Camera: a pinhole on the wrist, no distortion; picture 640 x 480 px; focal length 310.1 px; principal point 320.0 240.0 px. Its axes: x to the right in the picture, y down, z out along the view. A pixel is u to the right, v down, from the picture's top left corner.
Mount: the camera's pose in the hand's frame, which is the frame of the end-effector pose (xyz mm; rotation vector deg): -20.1 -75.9 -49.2 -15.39 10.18 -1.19
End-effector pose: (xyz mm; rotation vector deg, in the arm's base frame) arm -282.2 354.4 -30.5 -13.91 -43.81 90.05
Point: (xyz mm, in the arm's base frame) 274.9 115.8 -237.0
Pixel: behind the camera
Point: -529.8 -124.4 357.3
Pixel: 106 162
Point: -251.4 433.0 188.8
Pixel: 544 19
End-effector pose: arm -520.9 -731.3 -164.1 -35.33 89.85 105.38
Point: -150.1 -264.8 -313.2
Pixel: outside the picture
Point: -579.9 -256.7 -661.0
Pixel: outside the picture
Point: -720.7 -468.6 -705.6
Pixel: outside the picture
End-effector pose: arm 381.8 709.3 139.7 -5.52 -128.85 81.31
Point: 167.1 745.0 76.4
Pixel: 561 453
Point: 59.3 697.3 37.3
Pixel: 521 382
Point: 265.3 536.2 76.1
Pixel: 318 240
